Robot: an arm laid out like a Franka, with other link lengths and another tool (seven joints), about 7 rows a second.
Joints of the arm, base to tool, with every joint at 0 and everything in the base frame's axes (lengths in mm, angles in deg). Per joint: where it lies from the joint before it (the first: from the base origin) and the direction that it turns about. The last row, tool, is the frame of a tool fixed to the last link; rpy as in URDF.
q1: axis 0 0 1 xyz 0.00 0.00 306.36
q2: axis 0 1 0 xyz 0.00 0.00 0.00
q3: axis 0 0 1 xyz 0.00 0.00 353.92
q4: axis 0 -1 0 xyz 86.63 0.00 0.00
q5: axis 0 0 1 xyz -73.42 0.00 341.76
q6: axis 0 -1 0 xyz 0.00 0.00 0.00
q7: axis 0 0 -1 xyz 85.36 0.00 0.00
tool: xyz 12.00 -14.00 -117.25 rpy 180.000 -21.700 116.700
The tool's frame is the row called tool.
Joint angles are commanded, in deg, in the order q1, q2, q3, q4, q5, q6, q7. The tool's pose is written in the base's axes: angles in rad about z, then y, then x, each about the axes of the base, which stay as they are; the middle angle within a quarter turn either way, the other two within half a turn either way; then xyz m. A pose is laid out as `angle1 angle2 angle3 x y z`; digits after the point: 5 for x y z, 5 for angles.
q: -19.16, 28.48, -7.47, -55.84, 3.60, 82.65, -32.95
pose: -2.12791 -0.23171 -2.81081 0.61754 -0.27662 0.56448
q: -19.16, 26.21, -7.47, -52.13, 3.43, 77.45, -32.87
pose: -2.13399 -0.22076 -2.81725 0.59745 -0.26707 0.60924
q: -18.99, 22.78, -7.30, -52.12, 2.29, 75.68, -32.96
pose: -2.14295 -0.20155 -2.84200 0.57621 -0.25876 0.64452
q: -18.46, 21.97, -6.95, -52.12, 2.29, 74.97, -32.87
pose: -2.15672 -0.20268 -2.84191 0.57384 -0.24883 0.65194
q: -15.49, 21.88, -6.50, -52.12, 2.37, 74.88, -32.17
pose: -2.20340 -0.21504 -2.84722 0.58651 -0.21526 0.65259
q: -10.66, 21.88, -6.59, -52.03, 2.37, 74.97, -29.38
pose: -2.23795 -0.22171 -2.85546 0.60194 -0.16653 0.65343
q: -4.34, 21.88, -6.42, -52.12, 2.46, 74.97, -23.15
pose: -2.24247 -0.22342 -2.85149 0.61589 -0.09945 0.65270
